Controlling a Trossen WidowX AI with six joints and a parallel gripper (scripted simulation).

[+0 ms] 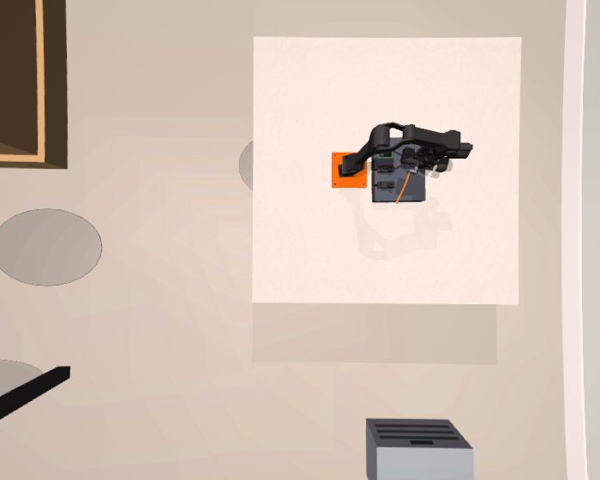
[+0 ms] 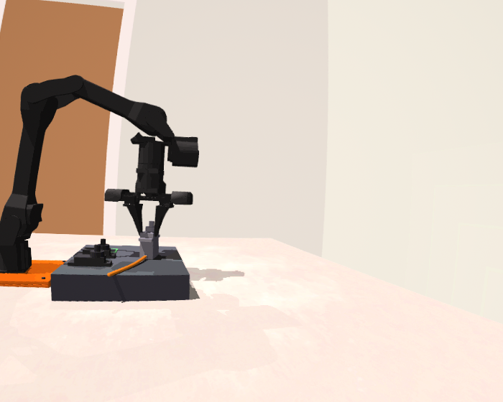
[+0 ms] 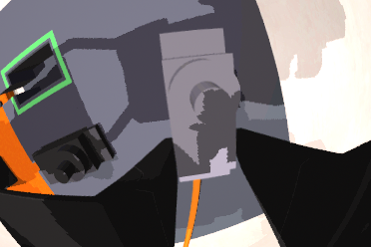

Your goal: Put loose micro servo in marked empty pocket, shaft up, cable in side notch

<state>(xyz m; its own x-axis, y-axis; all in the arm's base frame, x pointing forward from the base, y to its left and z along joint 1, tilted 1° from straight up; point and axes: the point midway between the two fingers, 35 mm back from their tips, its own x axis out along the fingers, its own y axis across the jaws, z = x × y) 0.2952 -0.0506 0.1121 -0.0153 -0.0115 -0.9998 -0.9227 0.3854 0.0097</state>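
Right now my gripper tip is 7 cm above the dark deck.
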